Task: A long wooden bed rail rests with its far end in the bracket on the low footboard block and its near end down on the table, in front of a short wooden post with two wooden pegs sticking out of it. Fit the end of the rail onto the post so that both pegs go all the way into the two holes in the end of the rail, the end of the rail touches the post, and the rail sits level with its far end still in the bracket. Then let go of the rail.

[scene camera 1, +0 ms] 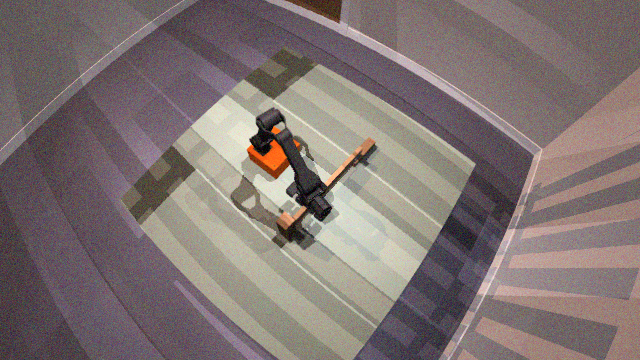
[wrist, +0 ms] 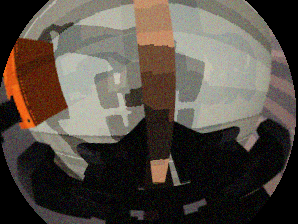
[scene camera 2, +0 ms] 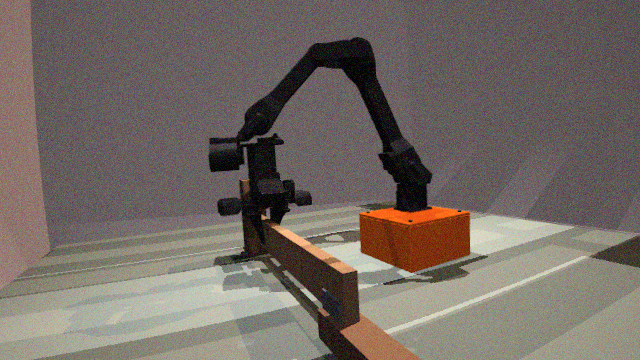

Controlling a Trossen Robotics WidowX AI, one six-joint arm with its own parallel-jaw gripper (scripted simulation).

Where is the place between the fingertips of my gripper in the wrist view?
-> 154, 119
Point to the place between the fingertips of my gripper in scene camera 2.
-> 268, 243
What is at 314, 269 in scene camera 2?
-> A wooden rail.
